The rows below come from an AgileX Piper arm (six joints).
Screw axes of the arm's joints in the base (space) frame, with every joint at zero. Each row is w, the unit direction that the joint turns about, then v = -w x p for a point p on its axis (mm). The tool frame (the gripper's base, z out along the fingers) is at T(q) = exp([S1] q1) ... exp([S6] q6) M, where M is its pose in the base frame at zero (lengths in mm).
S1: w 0 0 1 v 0 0 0
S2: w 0 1 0 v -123 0 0
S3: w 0 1 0 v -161.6 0 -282.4
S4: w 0.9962 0 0.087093 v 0 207.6 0
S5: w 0 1 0 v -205.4 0 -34.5
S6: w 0.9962 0 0.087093 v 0 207.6 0
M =
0.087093 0 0.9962 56.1
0 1 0 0
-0.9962 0 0.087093 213.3
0 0 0 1
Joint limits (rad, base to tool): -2.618..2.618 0..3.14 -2.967..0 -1.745..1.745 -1.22..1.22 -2.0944..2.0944
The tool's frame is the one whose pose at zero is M.
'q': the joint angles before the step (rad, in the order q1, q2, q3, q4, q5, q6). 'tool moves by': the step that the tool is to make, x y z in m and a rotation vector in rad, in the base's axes. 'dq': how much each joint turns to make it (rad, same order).
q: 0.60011 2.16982 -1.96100 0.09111 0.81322 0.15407
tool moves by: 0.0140 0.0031 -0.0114 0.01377 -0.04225 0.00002
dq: -0.00983 0.05046 -0.03539 -0.00003 -0.05680 -0.01897
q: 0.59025 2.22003 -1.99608 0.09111 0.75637 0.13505
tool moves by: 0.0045 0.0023 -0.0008 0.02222 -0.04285 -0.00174
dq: -0.00026 0.00888 -0.00177 -0.00205 -0.05506 -0.00412
